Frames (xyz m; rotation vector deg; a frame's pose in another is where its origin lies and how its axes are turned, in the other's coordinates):
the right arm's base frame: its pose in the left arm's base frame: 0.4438 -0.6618 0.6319 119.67 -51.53 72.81
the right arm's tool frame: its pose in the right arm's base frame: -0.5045 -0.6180 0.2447 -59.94 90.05 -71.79
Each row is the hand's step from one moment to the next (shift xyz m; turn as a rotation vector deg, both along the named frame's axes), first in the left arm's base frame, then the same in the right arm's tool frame.
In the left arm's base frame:
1: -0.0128 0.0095 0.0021 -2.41 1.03 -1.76
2: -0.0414 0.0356 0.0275 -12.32 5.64 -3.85
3: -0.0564 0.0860 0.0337 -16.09 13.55 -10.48
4: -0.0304 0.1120 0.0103 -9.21 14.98 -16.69
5: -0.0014 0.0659 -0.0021 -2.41 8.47 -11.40
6: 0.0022 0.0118 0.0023 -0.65 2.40 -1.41
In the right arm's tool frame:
1: -0.0006 0.0156 -0.0037 -0.03 1.74 -2.64
2: -0.0046 0.0606 0.0066 -1.47 10.83 -8.88
3: 0.0236 0.1054 0.0065 4.49 16.31 -16.31
4: 0.0654 0.0964 -0.0020 11.39 10.41 -18.70
5: 0.0503 0.0426 -0.0010 8.62 3.31 -11.06
6: 0.0096 0.0068 0.0033 1.90 1.52 -1.50

